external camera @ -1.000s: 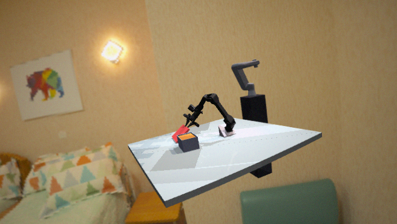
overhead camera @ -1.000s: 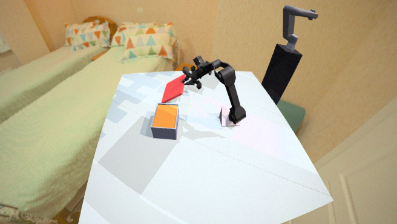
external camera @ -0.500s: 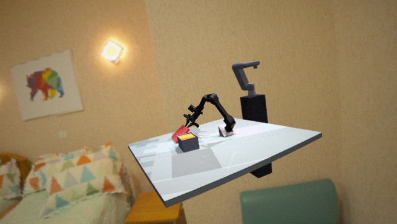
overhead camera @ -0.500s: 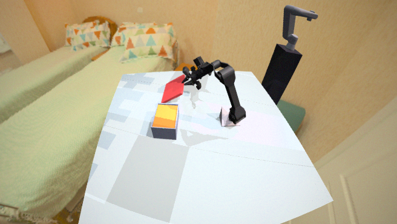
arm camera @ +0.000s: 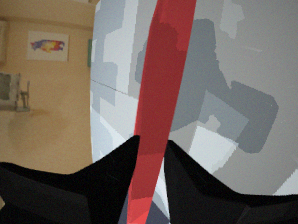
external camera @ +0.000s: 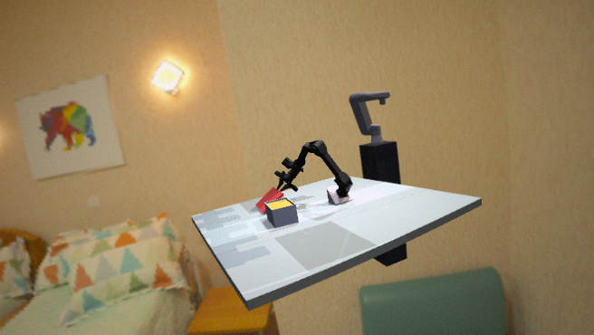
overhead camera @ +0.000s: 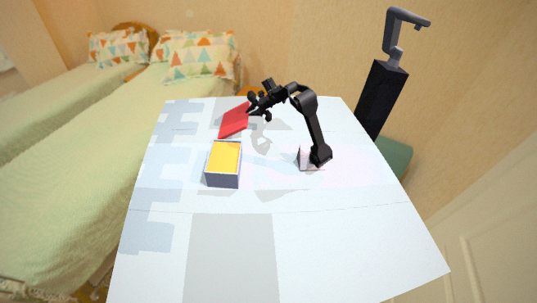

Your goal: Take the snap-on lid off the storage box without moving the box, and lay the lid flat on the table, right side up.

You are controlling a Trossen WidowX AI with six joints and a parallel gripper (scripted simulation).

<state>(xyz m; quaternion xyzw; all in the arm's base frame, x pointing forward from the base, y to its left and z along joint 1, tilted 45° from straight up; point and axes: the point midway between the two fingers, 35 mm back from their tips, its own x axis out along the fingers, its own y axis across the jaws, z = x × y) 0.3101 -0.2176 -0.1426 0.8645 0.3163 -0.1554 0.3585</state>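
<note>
The red lid lies 7 cm ahead of my gripper tip and 4 cm below it. The rest, counted from my gripper tip: storage box 9 cm ahead, 31 cm to the left, 5 cm below.
</note>
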